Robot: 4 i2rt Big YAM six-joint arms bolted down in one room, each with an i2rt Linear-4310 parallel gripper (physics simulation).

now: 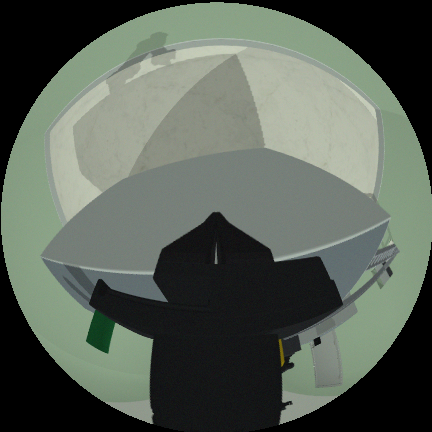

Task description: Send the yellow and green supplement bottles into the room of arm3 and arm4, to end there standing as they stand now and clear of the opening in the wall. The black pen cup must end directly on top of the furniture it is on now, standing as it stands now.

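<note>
My arm2 gripper (216, 216) is shut, its fingertips meeting above the grey face of a large block, with no object seen between them. A green piece (101, 332), likely the green bottle, shows at the lower left, partly hidden behind the gripper's body. A thin yellow strip (281, 352), perhaps part of the yellow bottle, shows at the lower right beside the gripper's body, which hides the rest. I cannot make out the black pen cup. The opening in the wall cannot be told for sure. The grippers of arm1, arm3 and arm4 do not show.
The large block (215, 190) has a grey face and a blue-grey face. Beyond it lies a pale marbled surface (315, 115) with a grey rim, crossed by shadows. A slatted rack (382, 257) stands at the right. A pale panel (327, 362) and a small dark block (291, 345) are at the lower right.
</note>
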